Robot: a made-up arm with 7 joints. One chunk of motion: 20 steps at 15 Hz.
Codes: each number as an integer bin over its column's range. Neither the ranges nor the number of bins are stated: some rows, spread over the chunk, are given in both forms.
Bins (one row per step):
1: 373 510 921 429 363 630
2: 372 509 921 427 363 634
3: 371 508 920 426 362 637
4: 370 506 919 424 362 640
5: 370 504 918 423 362 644
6: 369 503 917 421 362 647
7: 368 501 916 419 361 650
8: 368 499 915 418 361 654
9: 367 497 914 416 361 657
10: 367 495 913 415 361 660
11: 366 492 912 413 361 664
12: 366 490 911 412 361 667
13: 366 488 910 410 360 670
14: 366 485 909 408 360 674
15: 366 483 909 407 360 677
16: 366 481 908 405 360 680
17: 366 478 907 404 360 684
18: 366 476 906 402 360 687
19: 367 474 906 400 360 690
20: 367 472 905 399 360 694
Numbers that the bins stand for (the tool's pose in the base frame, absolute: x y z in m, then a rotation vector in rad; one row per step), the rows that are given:
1: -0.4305 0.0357 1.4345 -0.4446 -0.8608 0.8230
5: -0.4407 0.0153 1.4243 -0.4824 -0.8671 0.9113
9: -0.4510 -0.0085 1.4107 -0.5266 -0.8734 0.9932
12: -0.4544 -0.0323 1.4005 -0.5518 -0.8734 1.0563
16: -0.4544 -0.0630 1.3903 -0.5959 -0.8797 1.1383
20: -0.4510 -0.0936 1.3801 -0.6338 -0.8797 1.2266
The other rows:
2: -0.4339 0.0323 1.4345 -0.4572 -0.8608 0.8482
3: -0.4373 0.0289 1.4311 -0.4635 -0.8671 0.8671
4: -0.4407 0.0221 1.4277 -0.4761 -0.8671 0.8860
6: -0.4441 0.0119 1.4209 -0.4950 -0.8671 0.9302
7: -0.4475 0.0051 1.4175 -0.5077 -0.8734 0.9491
8: -0.4475 -0.0017 1.4141 -0.5140 -0.8734 0.9743
10: -0.4510 -0.0153 1.4073 -0.5329 -0.8734 1.0122
11: -0.4544 -0.0255 1.4039 -0.5455 -0.8734 1.0374
13: -0.4544 -0.0391 1.3971 -0.5644 -0.8797 1.0752
14: -0.4544 -0.0493 1.3937 -0.5770 -0.8797 1.1005
15: -0.4544 -0.0562 1.3937 -0.5833 -0.8797 1.1194
17: -0.4544 -0.0732 1.3869 -0.6023 -0.8797 1.1635
18: -0.4544 -0.0800 1.3835 -0.6149 -0.8797 1.1824
19: -0.4510 -0.0868 1.3835 -0.6275 -0.8797 1.2014

